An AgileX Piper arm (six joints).
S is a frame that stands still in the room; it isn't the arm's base.
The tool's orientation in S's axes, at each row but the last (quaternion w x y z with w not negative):
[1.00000, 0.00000, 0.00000, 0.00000]
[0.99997, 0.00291, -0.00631, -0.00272]
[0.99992, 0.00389, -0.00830, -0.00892]
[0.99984, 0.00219, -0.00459, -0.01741]
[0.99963, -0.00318, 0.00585, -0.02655]
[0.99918, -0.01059, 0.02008, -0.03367]
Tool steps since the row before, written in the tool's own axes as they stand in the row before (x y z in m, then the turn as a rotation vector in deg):
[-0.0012, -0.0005, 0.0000, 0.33, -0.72, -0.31]
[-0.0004, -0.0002, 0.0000, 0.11, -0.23, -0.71]
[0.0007, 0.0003, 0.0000, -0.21, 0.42, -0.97]
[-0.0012, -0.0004, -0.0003, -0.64, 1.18, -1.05]
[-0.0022, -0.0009, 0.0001, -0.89, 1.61, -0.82]
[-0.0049, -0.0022, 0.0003, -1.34, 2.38, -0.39]
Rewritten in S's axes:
[-0.0012, -0.0005, 0.0000, 0.33, -0.72, -0.31]
[-0.0004, -0.0002, 0.0000, 0.12, -0.23, -0.71]
[0.0007, 0.0003, 0.0000, -0.19, 0.43, -0.97]
[-0.0012, -0.0004, -0.0003, -0.59, 1.21, -1.05]
[-0.0022, -0.0008, 0.0001, -0.81, 1.65, -0.82]
[-0.0050, -0.0019, 0.0005, -1.19, 2.46, -0.39]

